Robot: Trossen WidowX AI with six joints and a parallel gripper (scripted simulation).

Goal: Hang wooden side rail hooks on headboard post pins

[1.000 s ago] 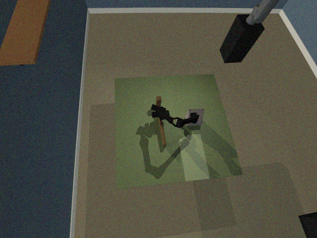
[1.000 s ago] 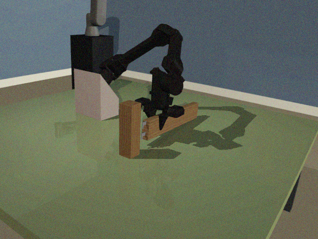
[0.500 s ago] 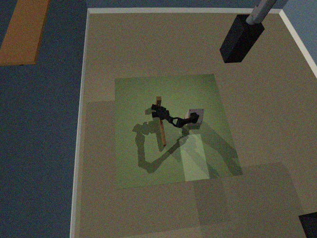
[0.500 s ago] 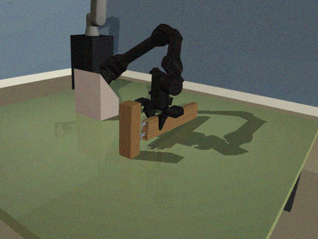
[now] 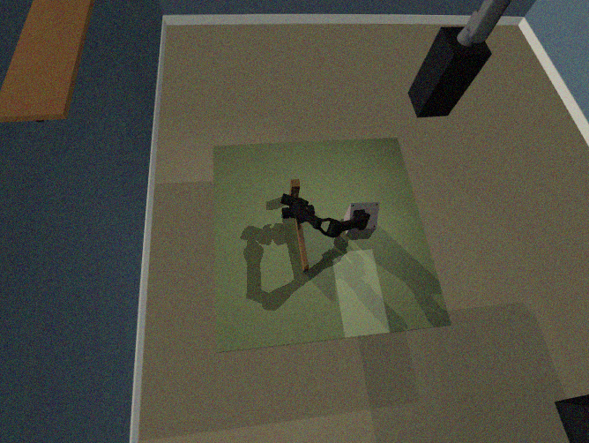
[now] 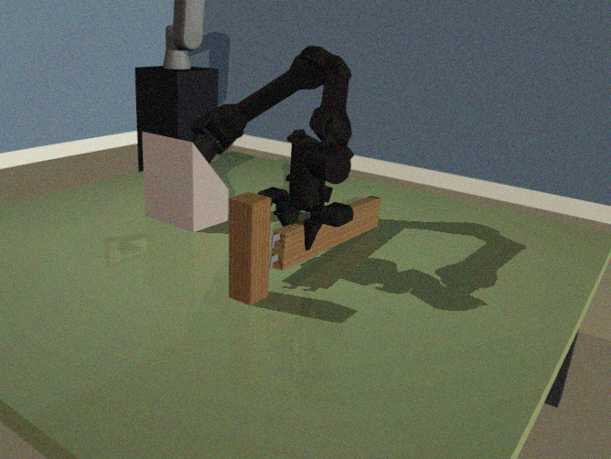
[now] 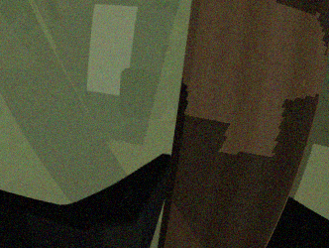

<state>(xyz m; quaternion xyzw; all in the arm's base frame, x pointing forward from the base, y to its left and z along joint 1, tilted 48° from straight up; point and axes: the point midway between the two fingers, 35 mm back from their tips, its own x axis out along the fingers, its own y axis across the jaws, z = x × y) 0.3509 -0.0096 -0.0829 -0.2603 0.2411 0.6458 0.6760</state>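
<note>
Right now my gripper tip is 16 cm to the left of the wooden headboard post and 4 cm below it.
</note>
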